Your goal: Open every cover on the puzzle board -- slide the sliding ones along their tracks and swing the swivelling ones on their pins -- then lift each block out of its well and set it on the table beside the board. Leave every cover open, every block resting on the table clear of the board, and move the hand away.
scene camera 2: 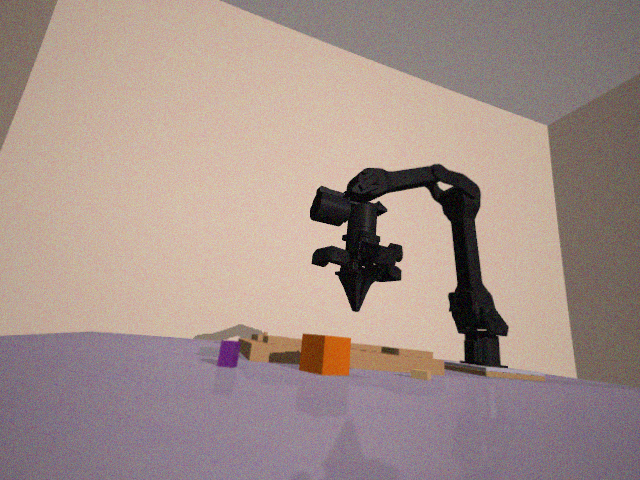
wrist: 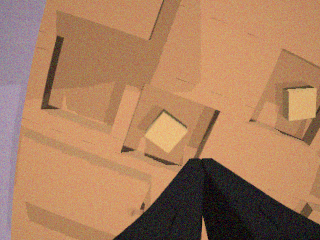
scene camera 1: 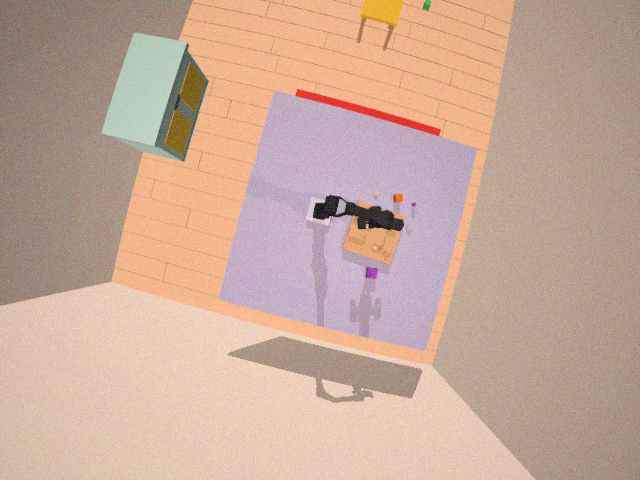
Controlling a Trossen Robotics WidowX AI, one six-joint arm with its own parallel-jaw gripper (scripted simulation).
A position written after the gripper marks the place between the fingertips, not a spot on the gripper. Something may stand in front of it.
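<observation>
Shut and holding nothing, the gripper (scene camera 2: 355, 311) is visible in the wrist view too, where it (wrist: 200, 169) also has its place. The scene has an orange block (scene camera 2: 320, 354) as well, though in the wrist view the block is out of frame. A wooden puzzle board can be seen from scene camera 2, the wrist and scene camera 1: the board (scene camera 2: 364, 359), the board (wrist: 94, 88) and the board (scene camera 1: 376, 237).
</observation>
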